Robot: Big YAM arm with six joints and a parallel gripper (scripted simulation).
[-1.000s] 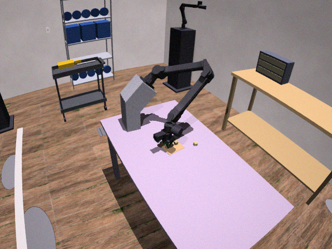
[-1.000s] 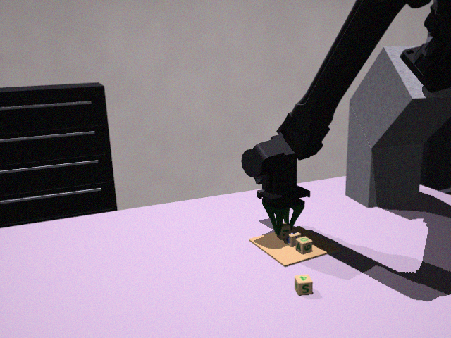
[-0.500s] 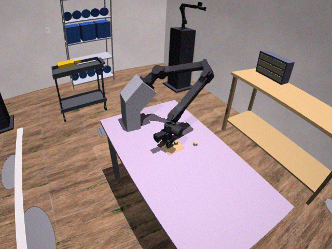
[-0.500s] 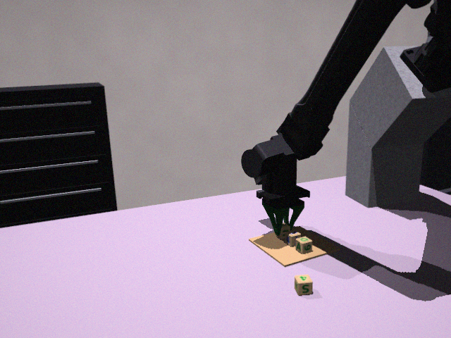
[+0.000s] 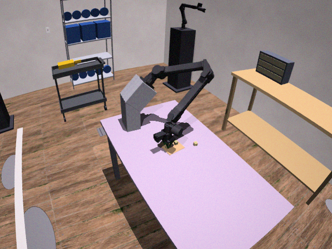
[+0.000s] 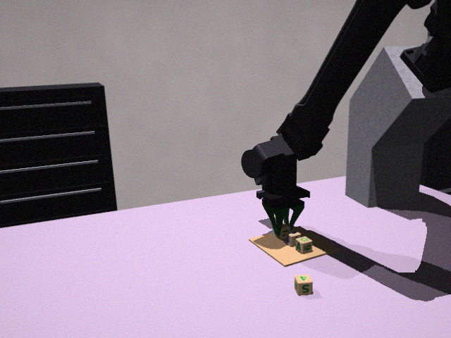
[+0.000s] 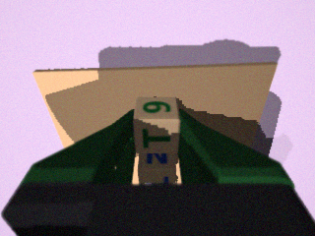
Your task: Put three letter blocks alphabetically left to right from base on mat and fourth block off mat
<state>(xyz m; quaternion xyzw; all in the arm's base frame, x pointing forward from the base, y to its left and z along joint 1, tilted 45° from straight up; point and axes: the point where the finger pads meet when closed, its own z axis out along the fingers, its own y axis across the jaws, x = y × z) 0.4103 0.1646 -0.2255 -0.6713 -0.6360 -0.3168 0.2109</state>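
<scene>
Right now my hand is right at the T block. From my hand the other things lie so: D block 80 mm to the left; L block 40 mm to the left; tan mat 40 mm to the left, 20 mm below.
</scene>
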